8 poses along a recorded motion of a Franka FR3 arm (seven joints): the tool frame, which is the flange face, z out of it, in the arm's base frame.
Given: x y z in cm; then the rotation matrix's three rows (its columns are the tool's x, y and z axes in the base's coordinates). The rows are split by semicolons.
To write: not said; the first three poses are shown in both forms.
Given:
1: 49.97 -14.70 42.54; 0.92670 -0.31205 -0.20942; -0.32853 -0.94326 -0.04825; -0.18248 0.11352 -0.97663
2: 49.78 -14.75 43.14; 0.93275 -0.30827 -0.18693; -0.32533 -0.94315 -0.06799; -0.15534 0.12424 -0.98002
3: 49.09 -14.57 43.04; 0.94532 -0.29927 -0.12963; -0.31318 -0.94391 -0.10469; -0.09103 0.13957 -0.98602
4: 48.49 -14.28 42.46; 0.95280 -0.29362 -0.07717; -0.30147 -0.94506 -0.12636; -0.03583 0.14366 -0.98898
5: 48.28 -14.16 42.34; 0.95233 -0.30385 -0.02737; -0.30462 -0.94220 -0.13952; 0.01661 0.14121 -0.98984
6: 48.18 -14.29 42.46; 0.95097 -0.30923 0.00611; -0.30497 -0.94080 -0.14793; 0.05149 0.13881 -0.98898
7: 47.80 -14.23 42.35; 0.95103 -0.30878 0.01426; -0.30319 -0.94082 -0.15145; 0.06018 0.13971 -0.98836
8: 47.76 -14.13 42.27; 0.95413 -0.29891 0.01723; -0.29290 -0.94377 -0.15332; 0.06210 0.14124 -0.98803
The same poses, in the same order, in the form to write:
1: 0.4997 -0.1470 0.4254 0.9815 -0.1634 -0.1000 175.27
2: 0.4978 -0.1475 0.4314 0.9830 -0.1615 -0.0873 174.39
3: 0.4909 -0.1457 0.4304 0.9862 -0.1559 -0.0562 172.89
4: 0.4849 -0.1428 0.4246 0.9881 -0.1513 -0.0287 172.15
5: 0.4828 -0.1416 0.4234 0.9879 -0.1548 -0.0027 171.83
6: 0.4818 -0.1429 0.4246 0.9876 -0.1563 0.0147 171.65
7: 0.4780 -0.1423 0.4235 0.9876 -0.1558 0.0189 171.52
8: 0.4776 -0.1413 0.4227 0.9884 -0.1505 0.0202 171.43
